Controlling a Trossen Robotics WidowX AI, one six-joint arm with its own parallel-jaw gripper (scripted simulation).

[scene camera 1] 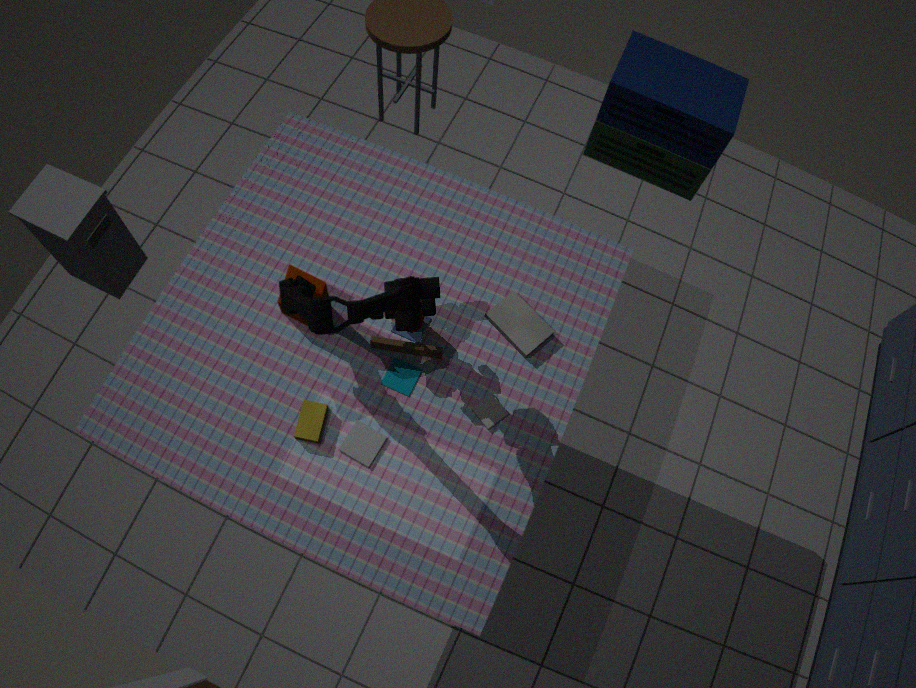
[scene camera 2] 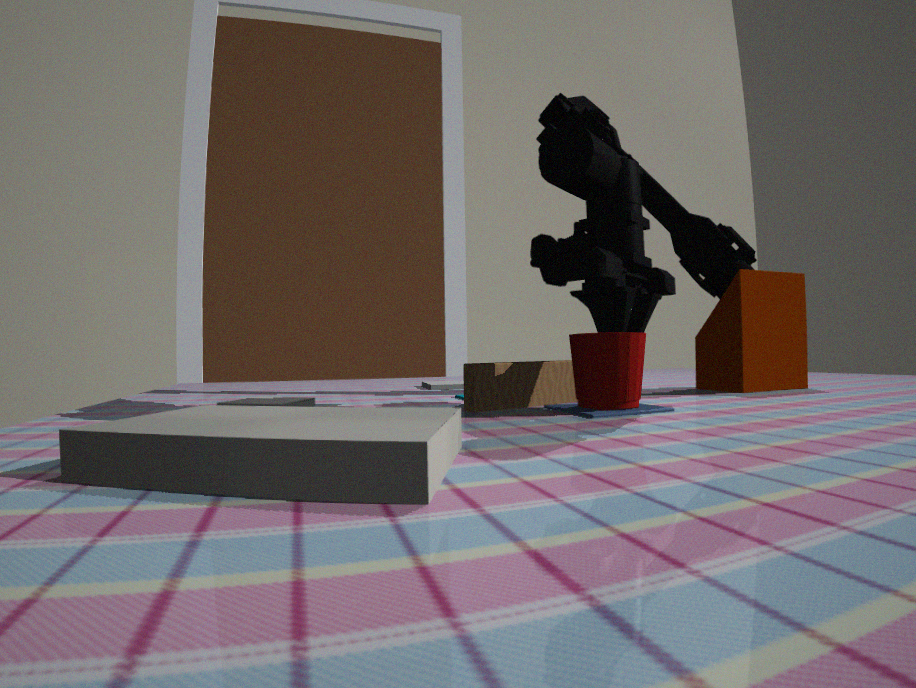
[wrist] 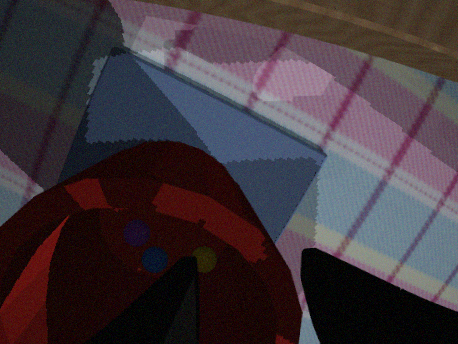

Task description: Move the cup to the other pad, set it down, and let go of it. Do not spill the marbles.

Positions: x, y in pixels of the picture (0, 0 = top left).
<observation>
A yellow block shows in scene camera 1 (310, 425); in scene camera 2 it is hidden by a wooden block, in the wrist view it is out of frame. The same spot on a wooden block: (wrist: 416, 41) is (scene camera 1: 388, 338).
</observation>
